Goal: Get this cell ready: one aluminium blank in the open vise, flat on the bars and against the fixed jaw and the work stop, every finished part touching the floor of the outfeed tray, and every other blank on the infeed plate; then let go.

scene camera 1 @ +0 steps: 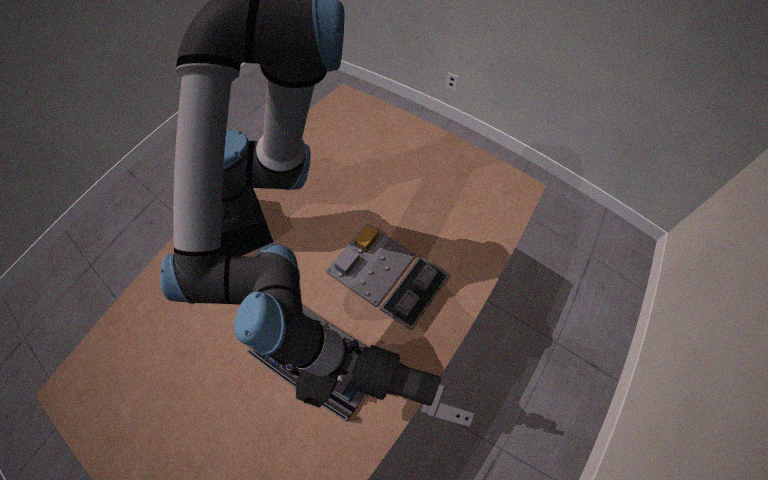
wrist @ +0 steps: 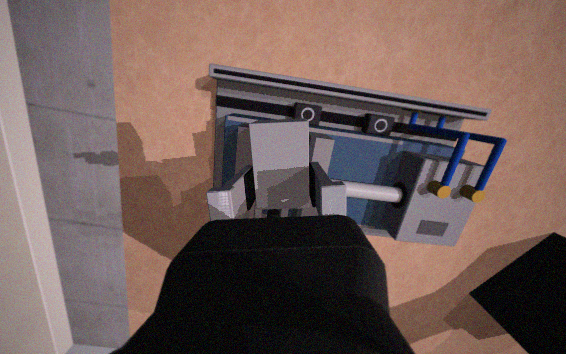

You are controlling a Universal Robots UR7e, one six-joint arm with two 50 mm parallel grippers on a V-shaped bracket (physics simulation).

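Places are measured from the arm's base along level axes (x left, y back, z up), in centimetres.
Pixels of known places: hand, tool point: (wrist: 281,183); arm's base, link origin: (scene camera 1: 227,206).
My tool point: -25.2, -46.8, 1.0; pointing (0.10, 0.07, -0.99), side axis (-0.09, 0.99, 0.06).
Observation:
Ahead of a thing's pixels: the offset from my tool point to its top centre, as dx, dy, dz. "pt": to the spot under its first point.
My gripper (wrist: 281,192) is shut on a grey aluminium blank {-1.0, +0.1, -0.1} (wrist: 280,145), one finger on each long side. The blank is held above the open vise {+2.6, +6.8, -4.7} (wrist: 359,157) in the wrist view, over the space between its two pale jaws. It hides the bars; the work stop cannot be made out. In the scene view the arm hides much of the vise and the held blank. Another grey blank {+29.6, +11.9, -10.3} (scene camera 1: 347,260) and a yellow block {+38.3, +10.3, -10.3} (scene camera 1: 367,237) sit on the infeed plate {+33.0, +6.3, -13.8} (scene camera 1: 376,283). Two grey finished parts {pt +35.0, -8.8, -12.0} (scene camera 1: 425,275) {pt +25.4, -7.1, -11.9} (scene camera 1: 405,303) lie apart in the dark outfeed tray (scene camera 1: 429,300).
A slotted rail {-6.2, +7.8, -9.6} (wrist: 350,92) runs along one side of the vise. A cylinder block (wrist: 432,227) with blue hoses {pt -0.4, +18.4, -3.6} (wrist: 492,167) and brass fittings stands at the vise's right end in the wrist view. The bracket's second gripper body (scene camera 1: 416,384) sticks out sideways. The infeed plate has several small pins.

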